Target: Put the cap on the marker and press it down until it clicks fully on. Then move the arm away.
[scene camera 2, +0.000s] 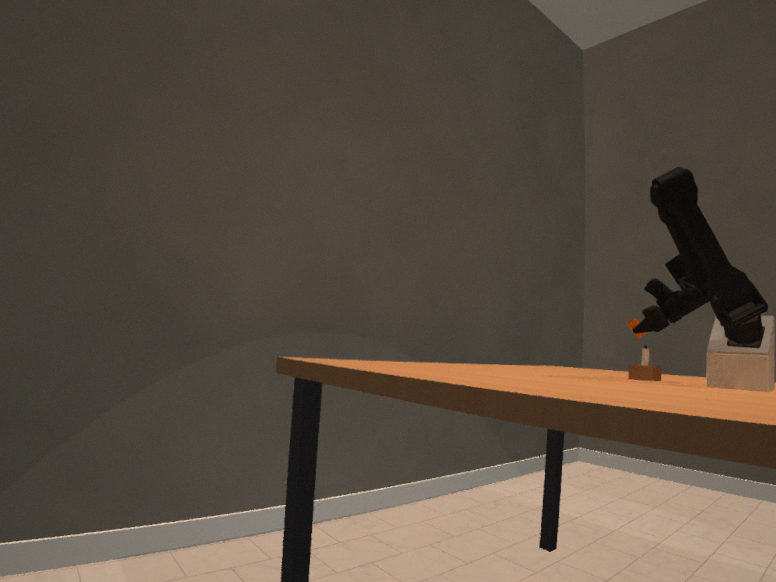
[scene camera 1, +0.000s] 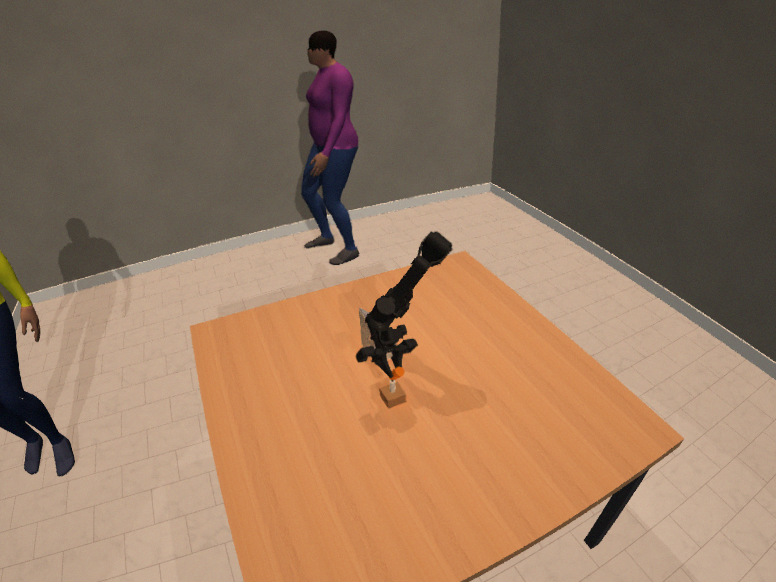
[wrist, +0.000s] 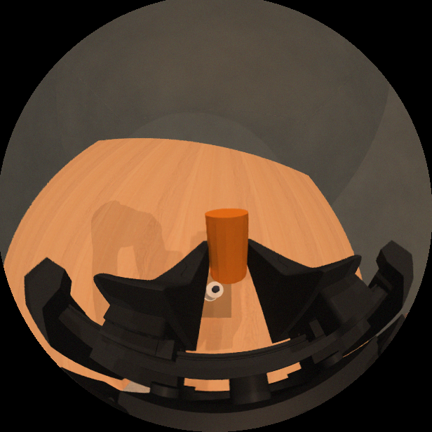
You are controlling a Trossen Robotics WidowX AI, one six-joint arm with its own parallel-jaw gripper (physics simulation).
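Frame: origin at the arm's base, x ahead, y left, z up, level; centimetres.
Seen in the pictures: gripper, fingertip midpoint: point(scene camera 2: 635, 331) point(scene camera 1: 396, 376); arm's base, origin of the base link: point(scene camera 2: 745, 336) point(scene camera 1: 379, 322).
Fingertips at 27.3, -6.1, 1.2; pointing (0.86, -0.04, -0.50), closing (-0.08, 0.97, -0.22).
Observation:
Pixels of each thing's top centre, then the offset from my fingertips to it, as dx, dy, dz. Level surfaces: height alone.
- orange cap, middle of its top: point(scene camera 2: 637, 317) point(scene camera 1: 395, 366) -0.5, +0.1, +3.5
- white marker with a dark tip, middle of its top: point(scene camera 2: 645, 345) point(scene camera 1: 392, 379) -2.7, -0.1, -3.6
- small brown block, middle of its top: point(scene camera 2: 645, 365) point(scene camera 1: 392, 391) -2.7, -0.1, -8.9
- wooden table, its level: dz -12.5
An orange cap point(scene camera 1: 399, 372) point(scene camera 2: 634, 325) point(wrist: 227, 245) is held between the fingertips of my gripper point(scene camera 1: 393, 373) point(scene camera 2: 638, 329) point(wrist: 226, 244), which is shut on it. The cap is tilted. A white marker with a dark tip point(scene camera 1: 392, 386) point(scene camera 2: 645, 355) point(wrist: 215, 289) stands upright in a small brown block point(scene camera 1: 393, 395) point(scene camera 2: 644, 373) point(wrist: 223, 309) on the table. The cap is above the marker and apart from it in scene camera 2. In the wrist view the marker's tip shows just below the cap's lower end, slightly left. The inside of the cap is hidden.
The wooden table point(scene camera 1: 300, 451) point(scene camera 2: 476, 382) point(wrist: 165, 165) bears the block and the arm's pale base point(scene camera 2: 739, 369). A person in a purple top point(scene camera 1: 332, 106) stands behind the table. A person in a yellow top point(scene camera 1: 11, 281) partly shows at the left edge.

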